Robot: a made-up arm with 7 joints. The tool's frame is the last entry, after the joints. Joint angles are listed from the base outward.
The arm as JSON. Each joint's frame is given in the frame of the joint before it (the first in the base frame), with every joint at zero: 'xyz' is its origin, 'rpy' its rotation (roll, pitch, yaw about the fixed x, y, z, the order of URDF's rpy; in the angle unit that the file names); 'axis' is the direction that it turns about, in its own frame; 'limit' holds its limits. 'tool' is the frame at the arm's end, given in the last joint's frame.
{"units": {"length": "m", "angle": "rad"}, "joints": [
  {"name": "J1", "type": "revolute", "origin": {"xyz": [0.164, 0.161, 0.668], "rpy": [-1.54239, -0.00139, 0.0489]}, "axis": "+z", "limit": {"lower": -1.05, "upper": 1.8}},
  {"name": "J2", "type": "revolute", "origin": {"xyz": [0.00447, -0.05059, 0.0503], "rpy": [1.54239, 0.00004, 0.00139]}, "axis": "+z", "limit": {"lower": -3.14, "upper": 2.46}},
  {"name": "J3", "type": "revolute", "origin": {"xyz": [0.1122, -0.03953, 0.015], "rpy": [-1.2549, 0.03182, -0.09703]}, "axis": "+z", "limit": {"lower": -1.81, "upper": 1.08}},
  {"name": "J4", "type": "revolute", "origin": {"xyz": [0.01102, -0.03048, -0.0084], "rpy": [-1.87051, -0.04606, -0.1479]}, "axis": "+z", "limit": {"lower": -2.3, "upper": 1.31}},
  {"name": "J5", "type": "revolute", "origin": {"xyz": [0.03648, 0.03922, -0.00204], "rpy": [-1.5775, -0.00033, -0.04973]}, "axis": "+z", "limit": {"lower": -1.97, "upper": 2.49}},
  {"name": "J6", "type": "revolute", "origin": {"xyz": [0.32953, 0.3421, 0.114], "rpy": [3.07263, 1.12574, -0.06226]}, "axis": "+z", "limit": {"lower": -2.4, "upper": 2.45}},
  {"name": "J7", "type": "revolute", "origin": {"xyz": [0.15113, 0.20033, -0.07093], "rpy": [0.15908, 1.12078, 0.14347]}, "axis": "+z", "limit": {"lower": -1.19, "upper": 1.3}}
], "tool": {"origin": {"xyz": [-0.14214, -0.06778, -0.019], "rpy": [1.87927, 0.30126, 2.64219]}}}
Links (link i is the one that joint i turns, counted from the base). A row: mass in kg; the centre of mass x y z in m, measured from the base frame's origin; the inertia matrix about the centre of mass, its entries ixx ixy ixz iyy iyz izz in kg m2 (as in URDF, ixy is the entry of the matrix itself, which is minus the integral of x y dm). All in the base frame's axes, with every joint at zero. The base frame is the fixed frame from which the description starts. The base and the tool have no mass.
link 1: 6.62; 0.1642 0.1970 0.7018; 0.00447 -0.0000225 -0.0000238 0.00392 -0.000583 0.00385
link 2: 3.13; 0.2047 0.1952 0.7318; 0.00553 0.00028 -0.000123 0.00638 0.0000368 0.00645
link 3: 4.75; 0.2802 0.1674 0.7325; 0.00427 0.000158 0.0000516 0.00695 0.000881 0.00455
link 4: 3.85; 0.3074 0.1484 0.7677; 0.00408 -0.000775 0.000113 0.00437 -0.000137 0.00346
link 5: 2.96; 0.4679 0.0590 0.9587; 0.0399 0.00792 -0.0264 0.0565 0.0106 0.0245
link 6: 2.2; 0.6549 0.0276 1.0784; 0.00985 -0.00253 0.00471 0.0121 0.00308 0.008
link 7: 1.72; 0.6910 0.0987 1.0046; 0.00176 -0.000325 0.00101 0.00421 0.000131 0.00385
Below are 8 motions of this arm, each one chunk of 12 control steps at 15 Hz.
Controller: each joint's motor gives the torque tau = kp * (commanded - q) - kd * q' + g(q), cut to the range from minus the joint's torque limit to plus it. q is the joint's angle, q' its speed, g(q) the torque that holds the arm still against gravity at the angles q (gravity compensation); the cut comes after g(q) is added. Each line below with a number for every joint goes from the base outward.
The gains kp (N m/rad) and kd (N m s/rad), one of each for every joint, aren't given. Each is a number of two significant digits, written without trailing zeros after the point. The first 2 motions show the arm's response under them.
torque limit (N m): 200 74 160 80 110 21 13
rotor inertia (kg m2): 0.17 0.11 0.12 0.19 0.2 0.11 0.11
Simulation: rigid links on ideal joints. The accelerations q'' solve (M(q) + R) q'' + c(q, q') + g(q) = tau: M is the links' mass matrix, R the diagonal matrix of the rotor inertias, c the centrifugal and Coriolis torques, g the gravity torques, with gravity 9.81 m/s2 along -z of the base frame. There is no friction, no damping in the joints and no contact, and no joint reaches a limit. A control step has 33 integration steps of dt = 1/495 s. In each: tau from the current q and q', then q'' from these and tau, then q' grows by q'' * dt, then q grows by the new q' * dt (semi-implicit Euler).
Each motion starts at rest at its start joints. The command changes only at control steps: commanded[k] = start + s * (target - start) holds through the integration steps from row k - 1 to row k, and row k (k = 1, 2, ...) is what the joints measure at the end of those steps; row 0 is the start. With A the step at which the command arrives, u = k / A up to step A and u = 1 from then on. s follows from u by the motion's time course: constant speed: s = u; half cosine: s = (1 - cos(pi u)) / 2; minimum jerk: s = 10 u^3 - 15 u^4 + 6 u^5; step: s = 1 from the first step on.
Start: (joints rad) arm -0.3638 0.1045 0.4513 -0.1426 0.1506 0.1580 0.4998
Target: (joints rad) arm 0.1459 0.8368 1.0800 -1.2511 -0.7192 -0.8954 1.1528
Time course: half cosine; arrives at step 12
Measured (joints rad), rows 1 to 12:
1: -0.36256 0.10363 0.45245 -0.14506 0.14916 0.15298 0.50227
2: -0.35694 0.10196 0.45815 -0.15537 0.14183 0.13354 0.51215
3: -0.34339 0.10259 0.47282 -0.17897 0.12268 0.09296 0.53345
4: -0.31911 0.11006 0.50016 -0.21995 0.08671 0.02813 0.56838
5: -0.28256 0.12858 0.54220 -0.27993 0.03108 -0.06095 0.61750
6: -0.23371 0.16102 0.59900 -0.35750 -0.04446 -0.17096 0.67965
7: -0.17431 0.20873 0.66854 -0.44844 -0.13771 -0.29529 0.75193
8: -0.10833 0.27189 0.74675 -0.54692 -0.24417 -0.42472 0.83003
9: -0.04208 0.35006 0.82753 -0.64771 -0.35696 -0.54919 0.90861
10: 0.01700 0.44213 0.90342 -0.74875 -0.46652 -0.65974 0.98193
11: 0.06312 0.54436 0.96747 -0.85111 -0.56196 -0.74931 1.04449
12: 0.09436 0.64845 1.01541 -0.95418 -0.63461 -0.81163 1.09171
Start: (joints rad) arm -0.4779 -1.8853 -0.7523 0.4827 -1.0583 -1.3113 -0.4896
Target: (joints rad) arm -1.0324 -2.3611 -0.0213 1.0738 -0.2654 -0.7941 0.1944
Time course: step
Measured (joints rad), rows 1 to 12:
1: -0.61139 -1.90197 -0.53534 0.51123 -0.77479 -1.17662 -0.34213
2: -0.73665 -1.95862 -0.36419 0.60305 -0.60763 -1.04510 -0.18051
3: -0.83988 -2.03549 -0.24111 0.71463 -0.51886 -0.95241 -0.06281
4: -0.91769 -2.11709 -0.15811 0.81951 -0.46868 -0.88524 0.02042
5: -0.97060 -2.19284 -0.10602 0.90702 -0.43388 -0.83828 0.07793
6: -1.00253 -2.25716 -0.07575 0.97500 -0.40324 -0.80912 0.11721
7: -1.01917 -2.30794 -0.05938 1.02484 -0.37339 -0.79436 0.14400
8: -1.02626 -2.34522 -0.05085 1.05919 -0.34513 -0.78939 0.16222
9: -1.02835 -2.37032 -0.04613 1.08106 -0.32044 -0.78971 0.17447
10: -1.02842 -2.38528 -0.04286 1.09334 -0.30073 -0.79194 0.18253
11: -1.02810 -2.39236 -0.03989 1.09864 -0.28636 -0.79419 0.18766
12: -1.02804 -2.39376 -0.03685 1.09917 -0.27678 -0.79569 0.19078
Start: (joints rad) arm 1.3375 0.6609 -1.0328 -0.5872 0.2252 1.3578 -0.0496
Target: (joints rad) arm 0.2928 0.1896 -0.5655 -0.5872 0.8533 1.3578 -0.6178
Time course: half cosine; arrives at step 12
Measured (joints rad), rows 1 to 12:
1: 1.33280 0.65975 -1.02900 -0.58658 0.22714 1.35727 -0.05217
2: 1.31483 0.65482 -1.01633 -0.58526 0.23522 1.35560 -0.06185
3: 1.27750 0.64353 -0.99346 -0.58427 0.25340 1.35305 -0.08162
4: 1.21808 0.62415 -0.96100 -0.58435 0.28418 1.35040 -0.11268
5: 1.13704 0.59612 -0.92054 -0.58578 0.32815 1.34842 -0.15466
6: 1.03762 0.55994 -0.87436 -0.58836 0.38401 1.34758 -0.20596
7: 0.92520 0.51702 -0.82513 -0.59144 0.44901 1.34806 -0.26396
8: 0.80668 0.46942 -0.77579 -0.59411 0.51939 1.34982 -0.32535
9: 0.68967 0.41967 -0.72936 -0.59543 0.59080 1.35275 -0.38639
10: 0.58191 0.37053 -0.68868 -0.59472 0.65875 1.35668 -0.44324
11: 0.49052 0.32490 -0.65630 -0.59171 0.71884 1.36141 -0.49221
12: 0.42156 0.28562 -0.63422 -0.58664 0.76710 1.36666 -0.53005

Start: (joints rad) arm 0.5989 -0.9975 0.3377 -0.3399 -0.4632 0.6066 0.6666
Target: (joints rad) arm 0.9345 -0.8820 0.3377 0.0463 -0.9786 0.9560 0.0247
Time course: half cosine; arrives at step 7
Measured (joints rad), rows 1 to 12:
1: 0.60333 -0.99521 0.33568 -0.33646 -0.46767 0.61093 0.65836
2: 0.61967 -0.98729 0.33058 -0.32297 -0.48647 0.62811 0.62787
3: 0.65161 -0.97279 0.32515 -0.29522 -0.52771 0.66313 0.56900
4: 0.69788 -0.95264 0.32273 -0.25364 -0.59290 0.71417 0.48540
5: 0.75256 -0.92959 0.32526 -0.20292 -0.67563 0.77355 0.38791
6: 0.80661 -0.90835 0.33236 -0.15007 -0.76301 0.83039 0.29142
7: 0.85027 -0.89472 0.34170 -0.10223 -0.83914 0.87422 0.21170
8: 0.88019 -0.89021 0.34884 -0.06256 -0.89445 0.90270 0.15443
9: 0.89970 -0.89136 0.35124 -0.03041 -0.93007 0.92134 0.11439
10: 0.91220 -0.89486 0.35025 -0.00501 -0.95133 0.93445 0.08626
11: 0.92016 -0.89849 0.34773 0.01426 -0.96342 0.94375 0.06655
12: 0.92526 -0.90105 0.34498 0.02815 -0.97013 0.95004 0.05285

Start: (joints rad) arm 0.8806 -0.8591 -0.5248 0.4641 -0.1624 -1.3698 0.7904
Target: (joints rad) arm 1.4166 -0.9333 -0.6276 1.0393 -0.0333 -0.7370 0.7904
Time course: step
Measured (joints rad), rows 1 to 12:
1: 1.04313 -0.88215 -0.55059 0.62396 -0.14611 -1.18528 0.79875
2: 1.16487 -0.89002 -0.57343 0.73493 -0.11279 -1.00462 0.79542
3: 1.24910 -0.89639 -0.59007 0.81097 -0.08427 -0.89739 0.79193
4: 1.30584 -0.90369 -0.60224 0.86749 -0.06321 -0.83516 0.78988
5: 1.34335 -0.91160 -0.61125 0.91134 -0.04888 -0.79846 0.78894
6: 1.36788 -0.91920 -0.61788 0.94570 -0.03972 -0.77630 0.78868
7: 1.38386 -0.92577 -0.62265 0.97235 -0.03422 -0.76259 0.78877
8: 1.39432 -0.93094 -0.62591 0.99259 -0.03117 -0.75391 0.78901
9: 1.40122 -0.93461 -0.62797 1.00755 -0.02974 -0.74829 0.78928
10: 1.40585 -0.93689 -0.62911 1.01827 -0.02931 -0.74459 0.78953
11: 1.40901 -0.93803 -0.62959 1.02571 -0.02948 -0.74210 0.78975
12: 1.41122 -0.93832 -0.62964 1.03068 -0.02997 -0.74040 0.78992

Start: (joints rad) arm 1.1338 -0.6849 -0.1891 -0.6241 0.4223 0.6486 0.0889
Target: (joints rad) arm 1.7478 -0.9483 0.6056 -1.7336 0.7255 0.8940 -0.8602
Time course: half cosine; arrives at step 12
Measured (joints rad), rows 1 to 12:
1: 1.13623 -0.68711 -0.18599 -0.62791 0.42562 0.65034 0.08490
2: 1.14575 -0.69461 -0.17369 -0.64280 0.43634 0.65675 0.06928
3: 1.16611 -0.70803 -0.14726 -0.67477 0.45461 0.66910 0.03667
4: 1.19942 -0.72626 -0.10404 -0.72766 0.47876 0.68688 -0.01492
5: 1.24595 -0.74743 -0.04374 -0.80252 0.50643 0.70883 -0.08478
6: 1.30421 -0.76963 0.03162 -0.89736 0.53533 0.73361 -0.17024
7: 1.37118 -0.79129 0.11810 -1.00744 0.56363 0.76012 -0.26720
8: 1.44271 -0.81133 0.21030 -1.12599 0.59016 0.78736 -0.37054
9: 1.51392 -0.82917 0.30197 -1.24520 0.61432 0.81411 -0.47430
10: 1.57981 -0.84458 0.38672 -1.35705 0.63576 0.83882 -0.57195
11: 1.63569 -0.85750 0.45865 -1.45412 0.65403 0.85975 -0.65690
12: 1.67770 -0.86782 0.51287 -1.53016 0.66832 0.87532 -0.72316

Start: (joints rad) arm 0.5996 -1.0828 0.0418 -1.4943 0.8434 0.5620 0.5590
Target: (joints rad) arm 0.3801 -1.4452 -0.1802 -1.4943 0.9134 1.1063 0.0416
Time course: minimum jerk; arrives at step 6
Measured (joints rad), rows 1 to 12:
1: 0.59790 -1.08410 0.03981 -1.49504 0.84271 0.56795 0.55461
2: 0.58770 -1.09294 0.02808 -1.49877 0.83990 0.60213 0.52868
3: 0.56331 -1.11805 0.00075 -1.50499 0.83813 0.67806 0.46840
4: 0.52604 -1.16282 -0.03908 -1.50992 0.84324 0.78451 0.37999
5: 0.48435 -1.22078 -0.08055 -1.50904 0.85830 0.89306 0.28627
6: 0.44818 -1.27912 -0.11328 -1.50133 0.87998 0.97798 0.21015
7: 0.42120 -1.32834 -0.13605 -1.49191 0.90003 1.03527 0.15574
8: 0.40291 -1.36571 -0.15156 -1.48487 0.91401 1.07066 0.11823
9: 0.39153 -1.39224 -0.16201 -1.48121 0.92169 1.09077 0.09280
10: 0.38505 -1.41016 -0.16887 -1.48041 0.92457 1.10113 0.07578
11: 0.38174 -1.42183 -0.17323 -1.48147 0.92446 1.10580 0.06447
12: 0.38027 -1.42927 -0.17594 -1.48345 0.92285 1.10744 0.05698

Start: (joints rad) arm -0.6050 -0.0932 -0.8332 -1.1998 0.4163 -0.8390 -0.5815
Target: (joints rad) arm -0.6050 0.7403 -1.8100 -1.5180 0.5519 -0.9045 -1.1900
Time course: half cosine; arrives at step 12
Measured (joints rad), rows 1 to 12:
1: -0.60432 -0.09103 -0.83739 -1.19984 0.41590 -0.83828 -0.58395
2: -0.60246 -0.08208 -0.85368 -1.20153 0.41512 -0.83632 -0.59374
3: -0.60002 -0.06202 -0.88799 -1.20778 0.41515 -0.83422 -0.61458
4: -0.59782 -0.02789 -0.94304 -1.22067 0.41749 -0.83384 -0.64797
5: -0.59650 0.02138 -1.01855 -1.24104 0.42326 -0.83675 -0.69354
6: -0.59645 0.08502 -1.11157 -1.26853 0.43307 -0.84372 -0.74944
7: -0.59772 0.16059 -1.21710 -1.30166 0.44695 -0.85456 -0.81270
8: -0.60007 0.24443 -1.32864 -1.33823 0.46441 -0.86829 -0.87957
9: -0.60304 0.33184 -1.43884 -1.37560 0.48437 -0.88339 -0.94588
10: -0.60617 0.41744 -1.54026 -1.41109 0.50525 -0.89814 -1.00735
11: -0.60907 0.49546 -1.62601 -1.44227 0.52515 -0.91096 -1.05999
12: -0.61154 0.56045 -1.69034 -1.46714 0.54218 -0.92071 -1.10037

